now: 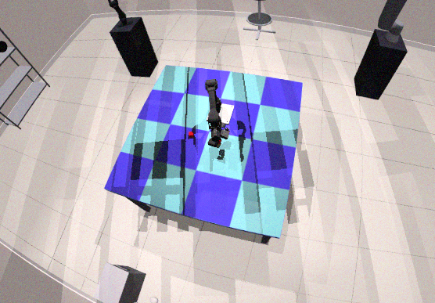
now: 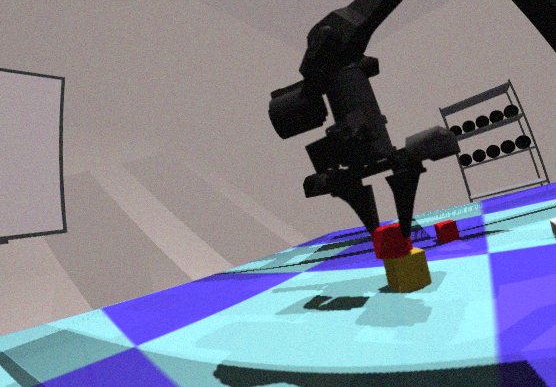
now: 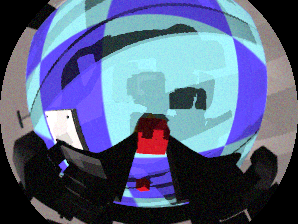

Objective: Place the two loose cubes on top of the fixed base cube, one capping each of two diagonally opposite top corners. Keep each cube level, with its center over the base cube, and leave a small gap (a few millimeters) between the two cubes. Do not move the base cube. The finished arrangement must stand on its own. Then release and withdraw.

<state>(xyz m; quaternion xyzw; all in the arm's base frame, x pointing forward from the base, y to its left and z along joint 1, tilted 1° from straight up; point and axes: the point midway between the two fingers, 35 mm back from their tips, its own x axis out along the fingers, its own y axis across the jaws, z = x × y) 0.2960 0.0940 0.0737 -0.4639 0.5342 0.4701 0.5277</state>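
My gripper tip is now right at the red cube. Also, from my gripper tip: yellow cube: 40 mm below, 20 mm to the right.
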